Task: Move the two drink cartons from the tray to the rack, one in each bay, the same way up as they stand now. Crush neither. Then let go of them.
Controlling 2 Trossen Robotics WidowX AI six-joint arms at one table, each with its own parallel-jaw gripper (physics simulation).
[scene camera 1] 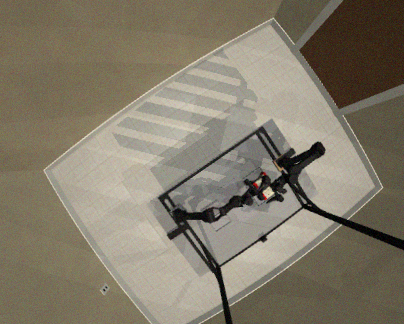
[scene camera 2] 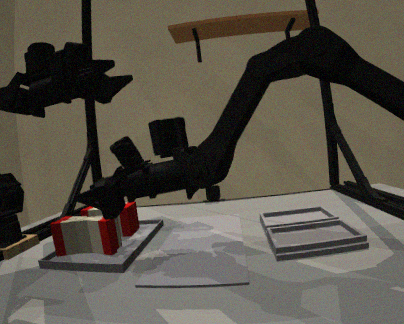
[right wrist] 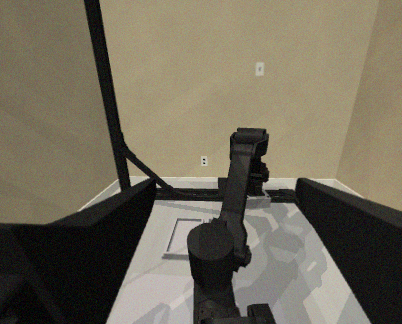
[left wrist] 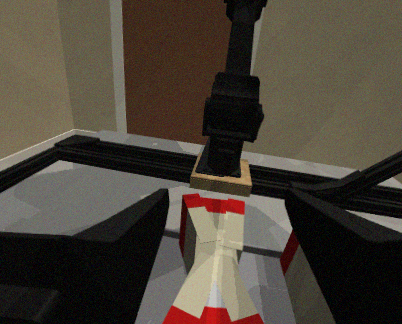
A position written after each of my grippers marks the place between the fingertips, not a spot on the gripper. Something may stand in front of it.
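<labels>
My left gripper (scene camera 2: 83,193) is open and it holds nothing. My right gripper (scene camera 2: 124,70) is open, and my right gripper holds nothing.
</labels>
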